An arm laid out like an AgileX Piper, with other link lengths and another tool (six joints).
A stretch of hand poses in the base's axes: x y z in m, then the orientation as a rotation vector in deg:
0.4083 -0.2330 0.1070 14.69 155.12 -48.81
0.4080 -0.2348 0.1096 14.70 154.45 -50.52
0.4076 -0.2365 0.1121 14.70 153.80 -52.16
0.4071 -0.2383 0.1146 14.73 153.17 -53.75
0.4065 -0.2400 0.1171 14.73 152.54 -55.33
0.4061 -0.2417 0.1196 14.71 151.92 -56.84
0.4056 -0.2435 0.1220 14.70 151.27 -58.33
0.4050 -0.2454 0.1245 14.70 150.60 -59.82
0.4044 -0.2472 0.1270 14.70 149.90 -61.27
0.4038 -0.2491 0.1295 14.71 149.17 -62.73
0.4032 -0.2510 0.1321 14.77 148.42 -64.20
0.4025 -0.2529 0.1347 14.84 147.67 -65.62
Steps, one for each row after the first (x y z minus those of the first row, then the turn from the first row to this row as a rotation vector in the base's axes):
-0.0003 -0.0018 0.0026 -1.26 -0.06 -0.19
-0.0007 -0.0035 0.0051 -2.48 -0.11 -0.37
-0.0012 -0.0053 0.0076 -3.65 -0.14 -0.57
-0.0018 -0.0070 0.0101 -4.82 -0.16 -0.75
-0.0022 -0.0087 0.0126 -5.94 -0.18 -0.91
-0.0027 -0.0105 0.0150 -7.06 -0.22 -1.08
-0.0033 -0.0124 0.0175 -8.19 -0.26 -1.25
-0.0039 -0.0142 0.0200 -9.30 -0.34 -1.41
-0.0045 -0.0161 0.0225 -10.42 -0.42 -1.58
-0.0051 -0.0180 0.0251 -11.55 -0.51 -1.79
-0.0058 -0.0199 0.0277 -12.65 -0.60 -2.00

